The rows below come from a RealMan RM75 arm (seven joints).
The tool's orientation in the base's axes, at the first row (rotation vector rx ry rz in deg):
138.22 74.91 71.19
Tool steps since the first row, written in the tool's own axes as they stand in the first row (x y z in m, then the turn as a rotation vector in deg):
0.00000 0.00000 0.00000 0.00 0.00 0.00
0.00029 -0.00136 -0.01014 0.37 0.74 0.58
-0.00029 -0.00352 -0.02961 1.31 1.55 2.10
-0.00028 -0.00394 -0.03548 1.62 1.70 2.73
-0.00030 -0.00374 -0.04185 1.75 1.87 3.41
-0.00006 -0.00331 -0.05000 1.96 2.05 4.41
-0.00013 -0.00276 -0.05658 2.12 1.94 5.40
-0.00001 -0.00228 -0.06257 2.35 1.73 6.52
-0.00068 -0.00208 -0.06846 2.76 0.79 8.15
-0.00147 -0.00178 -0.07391 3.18 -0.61 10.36
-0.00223 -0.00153 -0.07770 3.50 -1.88 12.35
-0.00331 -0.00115 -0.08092 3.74 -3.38 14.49
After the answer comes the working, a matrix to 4 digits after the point.
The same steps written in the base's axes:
0.00000 0.00000 0.00000 0.00 0.00 0.00
-0.00803 -0.00151 0.00617 0.99 -0.03 0.18
-0.02347 -0.00554 0.01753 2.86 0.55 0.13
-0.02793 -0.00676 0.02118 3.50 0.85 -0.02
-0.03236 -0.00851 0.02542 4.13 1.02 -0.31
-0.03783 -0.01066 0.03108 5.02 1.31 -0.76
-0.04220 -0.01272 0.03558 5.70 1.75 -1.36
-0.04614 -0.01444 0.03979 6.43 2.34 -2.05
-0.05041 -0.01656 0.04332 7.11 3.63 -3.30
-0.05433 -0.01871 0.04654 7.92 5.37 -5.13
-0.05709 -0.02039 0.04867 8.62 6.90 -6.82
-0.05946 -0.02225 0.05030 9.26 8.54 -8.76

The tool's axes in the first row as the columns of a matrix, in the base's axes (rounded; the answer above uses it unrounded):
0.2859 0.6391 0.7140
0.7456 -0.6164 0.2532
0.6019 0.4600 -0.6527

